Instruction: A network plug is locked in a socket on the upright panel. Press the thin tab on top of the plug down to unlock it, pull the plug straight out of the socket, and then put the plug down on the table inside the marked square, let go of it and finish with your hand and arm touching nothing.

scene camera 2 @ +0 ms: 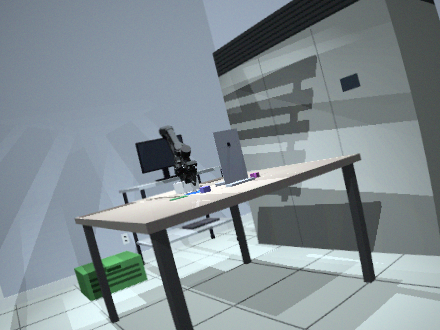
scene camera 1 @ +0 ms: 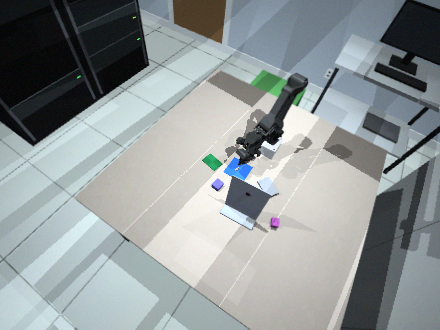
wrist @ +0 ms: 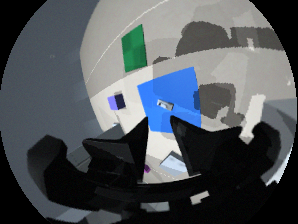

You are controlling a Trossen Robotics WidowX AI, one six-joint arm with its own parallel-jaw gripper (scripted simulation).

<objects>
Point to a blue square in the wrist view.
180, 88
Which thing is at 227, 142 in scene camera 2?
A grey panel.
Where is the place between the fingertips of the gripper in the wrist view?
159, 118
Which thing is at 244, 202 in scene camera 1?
A grey panel.
</objects>
